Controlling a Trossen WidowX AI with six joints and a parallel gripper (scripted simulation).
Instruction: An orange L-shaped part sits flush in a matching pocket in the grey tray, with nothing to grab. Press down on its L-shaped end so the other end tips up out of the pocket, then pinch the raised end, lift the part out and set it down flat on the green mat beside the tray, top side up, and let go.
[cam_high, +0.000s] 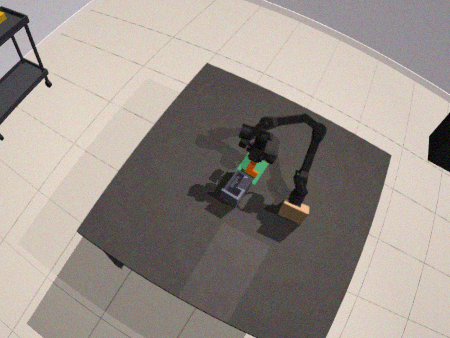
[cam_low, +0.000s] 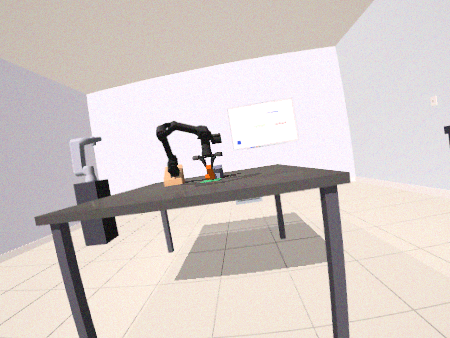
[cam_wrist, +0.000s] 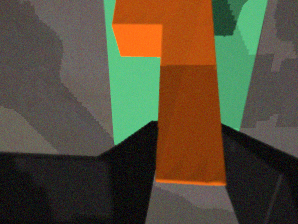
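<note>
Right now my gripper tip is 30 mm to the right of the orange L-shaped part, 30 mm above it and 10 mm past it. Also, from my gripper tip: green mat 90 mm below, 20 mm to the left.
</note>
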